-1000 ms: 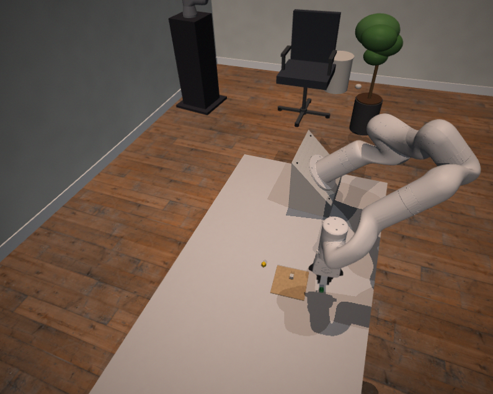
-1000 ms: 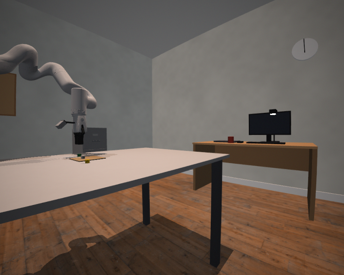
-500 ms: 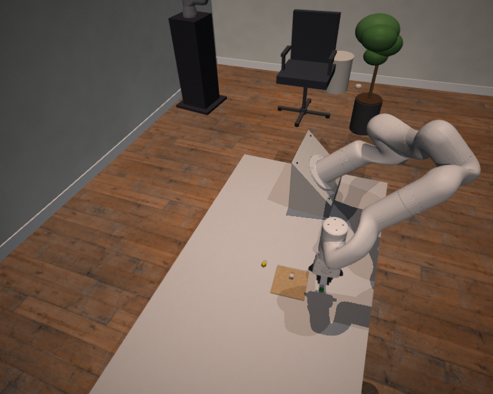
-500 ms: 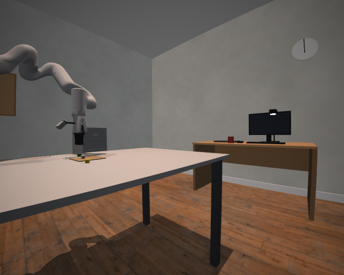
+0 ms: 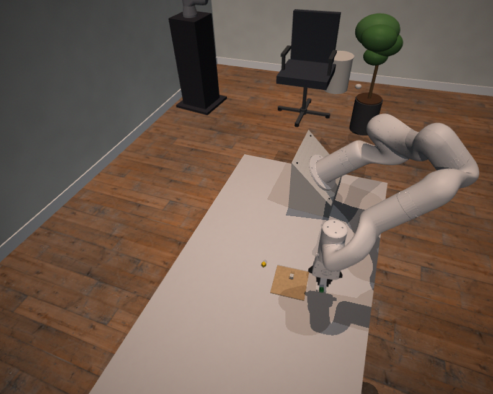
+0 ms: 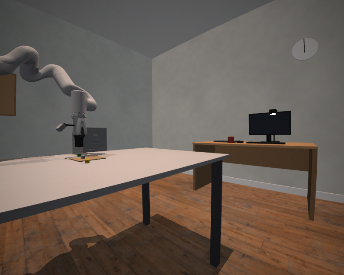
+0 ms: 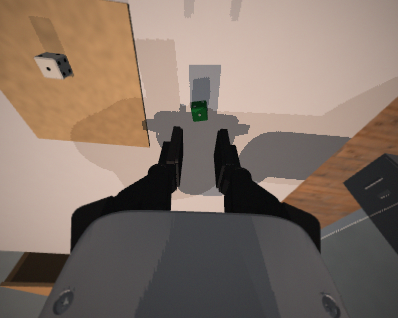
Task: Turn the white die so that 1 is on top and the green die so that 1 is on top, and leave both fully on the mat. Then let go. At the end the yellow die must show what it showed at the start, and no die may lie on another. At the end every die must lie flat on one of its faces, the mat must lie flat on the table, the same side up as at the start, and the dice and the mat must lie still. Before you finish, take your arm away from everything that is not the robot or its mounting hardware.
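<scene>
The green die lies 70 mm below my hand. Round my hand: mat (20 mm ahead, 130 mm to the right, 80 mm below); white die (130 mm to the right, 70 mm below); yellow die (10 mm behind, 270 mm to the right, 70 mm below).
</scene>
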